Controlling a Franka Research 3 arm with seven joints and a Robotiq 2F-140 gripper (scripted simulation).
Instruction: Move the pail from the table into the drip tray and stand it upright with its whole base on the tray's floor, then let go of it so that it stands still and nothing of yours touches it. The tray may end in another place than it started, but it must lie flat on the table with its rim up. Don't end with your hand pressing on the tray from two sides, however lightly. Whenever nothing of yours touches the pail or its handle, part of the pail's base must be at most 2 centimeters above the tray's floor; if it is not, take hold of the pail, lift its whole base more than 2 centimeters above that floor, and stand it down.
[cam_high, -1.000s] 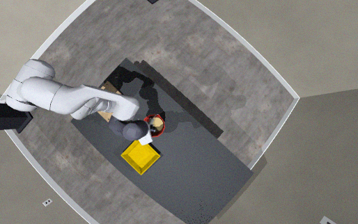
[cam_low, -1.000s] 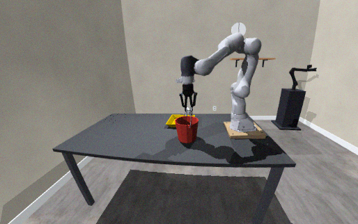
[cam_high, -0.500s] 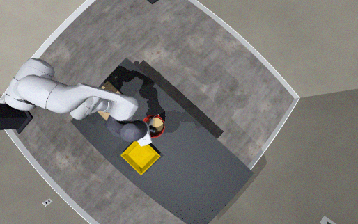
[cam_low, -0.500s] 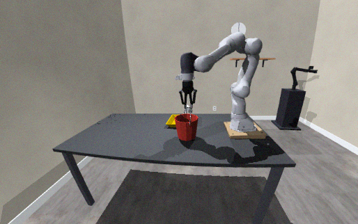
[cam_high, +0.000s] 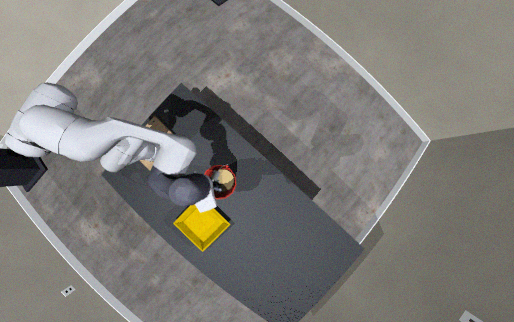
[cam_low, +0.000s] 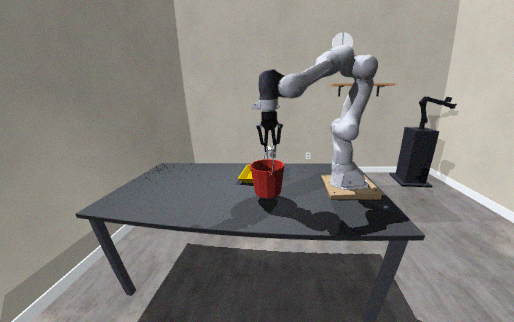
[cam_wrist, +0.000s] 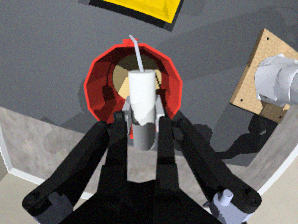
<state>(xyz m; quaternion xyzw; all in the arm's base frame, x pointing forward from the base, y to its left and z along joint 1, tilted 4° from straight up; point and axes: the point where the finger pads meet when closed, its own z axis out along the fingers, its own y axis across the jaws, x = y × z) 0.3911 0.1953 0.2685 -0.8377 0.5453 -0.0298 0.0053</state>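
My gripper is now 10 mm short of the red pail and 90 mm above it. The rest, counted from my hand: yellow drip tray: 130 mm ahead, 290 mm to the right, 260 mm below; pail wire handle: 10 mm ahead, 30 mm below.
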